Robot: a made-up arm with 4 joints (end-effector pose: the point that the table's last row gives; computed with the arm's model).
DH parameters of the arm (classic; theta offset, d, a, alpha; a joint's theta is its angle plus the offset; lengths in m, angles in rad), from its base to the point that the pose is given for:
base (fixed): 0 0.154 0 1.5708
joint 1: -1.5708 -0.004 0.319 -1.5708
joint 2: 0 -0.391 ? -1.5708
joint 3: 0 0.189 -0.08 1.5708
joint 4: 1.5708 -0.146 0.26 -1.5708
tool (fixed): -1.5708 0.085 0 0
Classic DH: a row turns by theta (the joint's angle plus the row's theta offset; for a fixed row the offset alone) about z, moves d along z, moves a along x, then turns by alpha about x.
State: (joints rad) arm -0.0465 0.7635 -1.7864 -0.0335
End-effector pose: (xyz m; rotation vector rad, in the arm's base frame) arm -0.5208 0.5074 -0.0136 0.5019 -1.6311 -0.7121
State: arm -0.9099 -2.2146 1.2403 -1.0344
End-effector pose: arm -0.8405 -0.2126 0.1756 2.3726 -1.1279 -0.1812
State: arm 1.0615 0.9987 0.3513 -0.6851
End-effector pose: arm -0.2857 0.2842 -0.2986 0.1380 -0.8117 0.3940
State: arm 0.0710 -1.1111 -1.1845 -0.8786
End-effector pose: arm -0.3271 -0.0246 -0.6735 -1.7393 -1.4213 0.0997
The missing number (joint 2, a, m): 0.08
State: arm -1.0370 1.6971 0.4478 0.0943
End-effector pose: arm -0.1399 -0.2039 0.5833 1.8278 1.0771 -0.5894
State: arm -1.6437 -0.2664 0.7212 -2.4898
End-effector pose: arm -0.3728 0.0123 0.7794 -1.2307 0.7432 2.7764
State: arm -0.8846 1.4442 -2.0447 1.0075
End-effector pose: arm -0.4864 0.4008 0.5720 0.8750 -1.6271 -0.9056
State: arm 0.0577 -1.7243 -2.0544 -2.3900
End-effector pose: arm -0.1610 -0.1382 -0.2107 1.2131 2.1657 0.7909
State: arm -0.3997 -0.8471 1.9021 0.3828
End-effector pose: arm -0.3403 0.2489 -0.3908 -0.5615 1.9129 -1.0862
